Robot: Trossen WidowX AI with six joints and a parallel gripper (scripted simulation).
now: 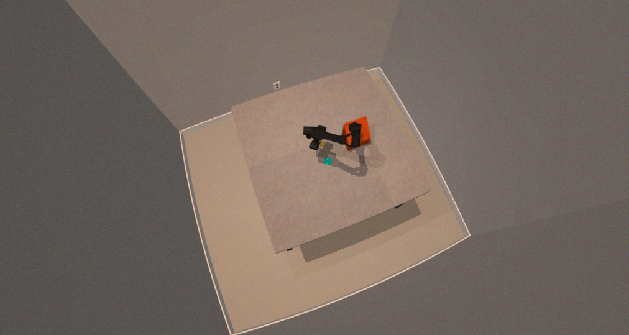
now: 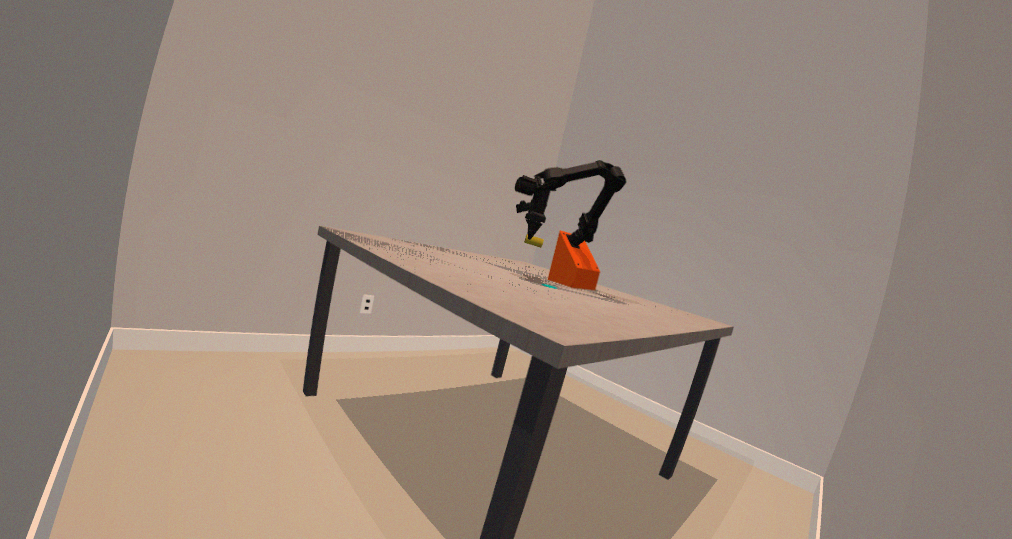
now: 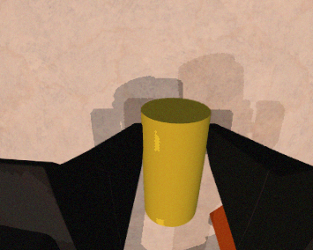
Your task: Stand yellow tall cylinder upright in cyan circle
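Now: the cyan circle 40 mm behind my gripper tip, 120 mm to the left of it and 150 mm below it. Also, from my gripper tip: yellow tall cylinder (20 mm behind, 10 mm to the left).
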